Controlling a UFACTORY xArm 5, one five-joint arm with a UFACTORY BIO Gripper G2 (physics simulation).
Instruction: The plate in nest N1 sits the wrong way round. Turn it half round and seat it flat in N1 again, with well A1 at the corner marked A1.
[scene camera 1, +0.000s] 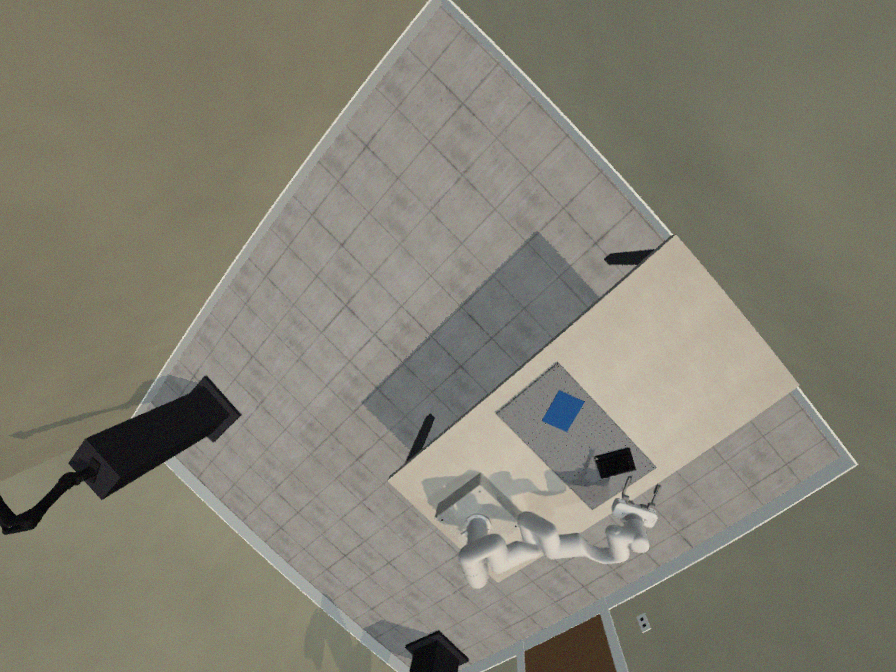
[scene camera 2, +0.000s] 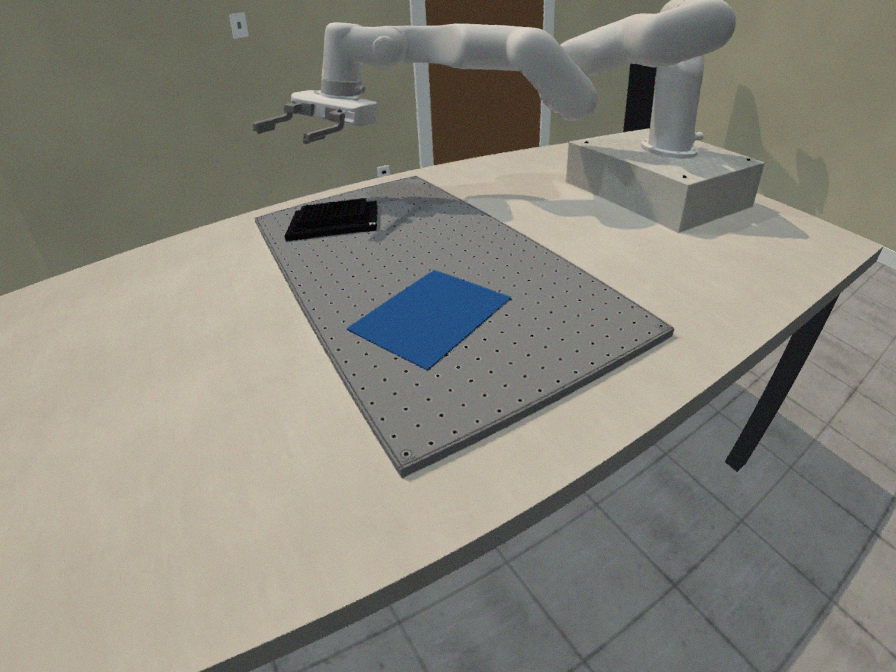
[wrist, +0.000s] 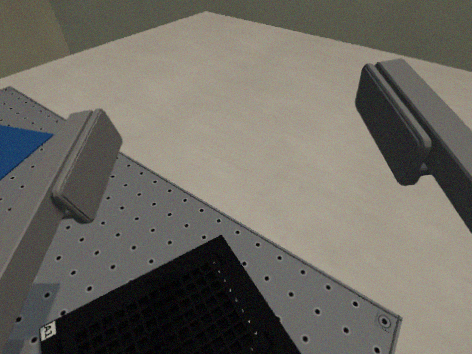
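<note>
The black well plate (scene camera 1: 616, 461) (scene camera 2: 336, 212) (wrist: 165, 300) sits in the black nest N1 (scene camera 2: 332, 232) (wrist: 135, 285) near one end of the grey board. In the wrist view a white A1 label (wrist: 48, 330) marks the nest's left corner, and the plate's small row letters (wrist: 235, 298) run along the far side from it, too small to read. The lower part of plate and nest is cut off there. The plate looks flat. My gripper (scene camera 1: 642, 483) (scene camera 2: 288, 132) (wrist: 241, 145) is open and empty, high above and off to the outer side of the nest, with its fingers wide apart.
A flat blue pad (scene camera 1: 563, 410) (scene camera 2: 430, 318) (wrist: 20, 150) lies on the holed grey board (scene camera 1: 517, 415) (scene camera 2: 578, 318) (wrist: 162, 212). The board lies on the cream table (scene camera 1: 709, 325) (scene camera 2: 180, 361) (wrist: 250, 100). The arm stands on a grey block (scene camera 1: 459, 495) (scene camera 2: 629, 184) at one table end.
</note>
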